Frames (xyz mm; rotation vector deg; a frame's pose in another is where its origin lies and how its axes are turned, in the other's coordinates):
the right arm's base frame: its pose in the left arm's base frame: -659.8 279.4 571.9 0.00 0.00 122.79
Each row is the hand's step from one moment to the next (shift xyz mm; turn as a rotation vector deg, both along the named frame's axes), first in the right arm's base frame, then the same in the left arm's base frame.
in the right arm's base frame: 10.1 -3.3 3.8 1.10 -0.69 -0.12
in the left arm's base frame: -2.7 10.3 3.8 -0.02 1.30 -0.12
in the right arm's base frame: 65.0 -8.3 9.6 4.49 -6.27 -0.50
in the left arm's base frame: -28.2 59.1 9.6 2.84 7.17 -0.50
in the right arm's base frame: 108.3 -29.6 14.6 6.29 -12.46 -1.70
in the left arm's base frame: -33.8 107.1 14.6 7.07 12.04 -1.70
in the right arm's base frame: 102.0 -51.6 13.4 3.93 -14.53 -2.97
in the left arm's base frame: -11.9 113.7 13.4 10.09 11.17 -2.97
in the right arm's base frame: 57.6 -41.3 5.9 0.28 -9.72 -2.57
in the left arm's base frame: 3.5 70.8 5.9 8.02 5.50 -2.57
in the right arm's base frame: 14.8 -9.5 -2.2 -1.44 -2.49 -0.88
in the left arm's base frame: 0.0 17.6 -2.2 2.87 0.14 -0.88
